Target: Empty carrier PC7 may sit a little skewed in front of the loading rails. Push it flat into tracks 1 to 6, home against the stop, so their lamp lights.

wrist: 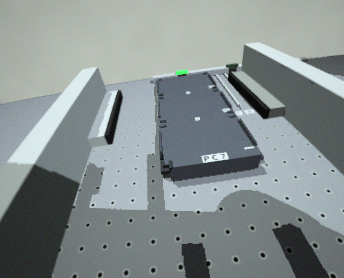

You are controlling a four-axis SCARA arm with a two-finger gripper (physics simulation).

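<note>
The dark grey empty carrier PC7 (200,130) lies flat on the perforated plate (130,202). Its labelled end faces the camera and its far end is at the back stop rail (206,70). A lamp (181,72) behind the carrier's far end is lit green. The carrier looks straight along the tracks; the tracks beneath it are hidden. My gripper (173,71) is shut with nothing held. A gap shows between its two black-padded fingers, which frame the carrier from the near side. Contact with the carrier cannot be seen.
Light rails (228,91) show right of the carrier, partly behind the right finger. A dark, unlit lamp (231,66) stands on the stop rail at the back right. Gripper shadows fall across the near part of the plate.
</note>
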